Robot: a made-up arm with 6 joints. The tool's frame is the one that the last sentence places.
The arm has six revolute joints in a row. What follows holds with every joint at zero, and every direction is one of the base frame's.
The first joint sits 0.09 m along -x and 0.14 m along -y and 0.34 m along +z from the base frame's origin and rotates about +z.
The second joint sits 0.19 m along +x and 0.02 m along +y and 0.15 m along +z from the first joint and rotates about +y.
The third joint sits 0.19 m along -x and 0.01 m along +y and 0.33 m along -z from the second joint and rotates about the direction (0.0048, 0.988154, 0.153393).
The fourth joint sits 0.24 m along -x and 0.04 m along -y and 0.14 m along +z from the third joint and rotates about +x.
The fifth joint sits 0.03 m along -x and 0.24 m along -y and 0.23 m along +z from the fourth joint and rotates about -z.
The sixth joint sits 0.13 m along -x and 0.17 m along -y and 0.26 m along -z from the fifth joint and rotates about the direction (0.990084, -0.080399, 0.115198).
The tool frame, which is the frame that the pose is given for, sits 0.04 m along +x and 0.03 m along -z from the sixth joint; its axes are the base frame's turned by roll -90, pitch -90 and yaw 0 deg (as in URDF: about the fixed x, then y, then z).
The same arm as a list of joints. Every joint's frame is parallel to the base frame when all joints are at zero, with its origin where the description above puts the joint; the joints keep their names.
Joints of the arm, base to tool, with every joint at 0 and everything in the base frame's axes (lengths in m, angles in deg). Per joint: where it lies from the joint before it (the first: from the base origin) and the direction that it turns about. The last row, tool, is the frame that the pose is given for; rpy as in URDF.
joint 1: axis +z offset -0.09 -0.14 0.34
joint 2: axis +y offset 0.19 0.02 0.15
joint 3: axis 0.0048 0.988154 0.153393 offset -0.19 0.01 -0.33
joint 4: axis +x offset -0.24 -0.04 0.14
joint 5: axis -z offset -0.03 -0.24 0.23
joint 6: axis 0.990084 -0.080399 0.115198 offset -0.13 -0.17 -0.26
tool: offset 0.04 0 -0.03 rpy -90 -90 0

